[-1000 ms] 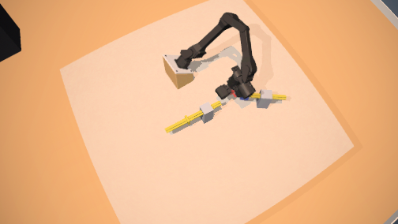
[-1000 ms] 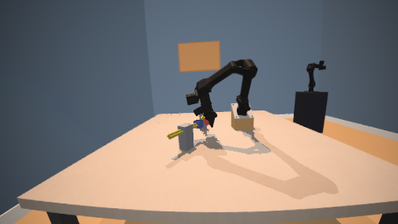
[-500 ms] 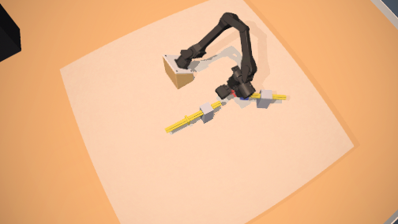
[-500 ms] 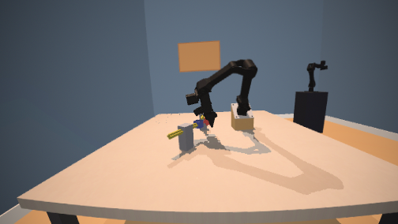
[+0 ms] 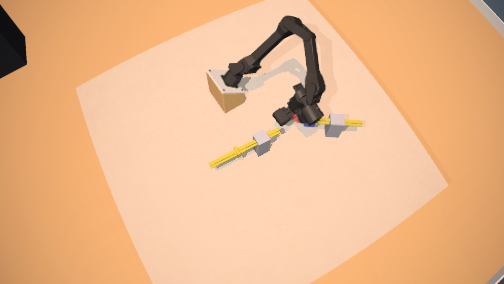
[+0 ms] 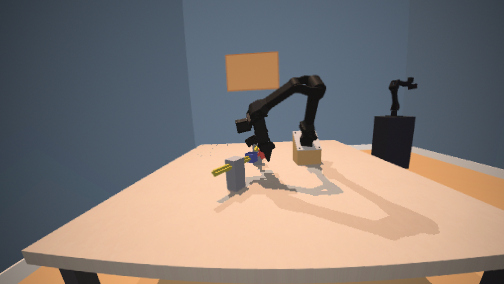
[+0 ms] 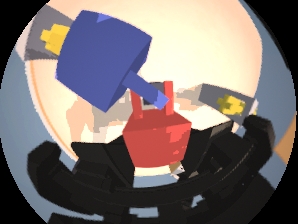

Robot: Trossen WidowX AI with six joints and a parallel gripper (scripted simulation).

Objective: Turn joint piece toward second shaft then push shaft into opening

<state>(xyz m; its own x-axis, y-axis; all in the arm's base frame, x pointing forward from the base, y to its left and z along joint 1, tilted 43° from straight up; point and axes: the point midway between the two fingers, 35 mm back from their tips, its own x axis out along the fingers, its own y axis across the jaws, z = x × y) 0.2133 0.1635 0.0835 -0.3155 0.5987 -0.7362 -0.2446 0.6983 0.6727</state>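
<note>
The red joint piece lies 4 cm above my gripper tip, 2 cm ahead of it and 1 cm to the left of it.
</note>
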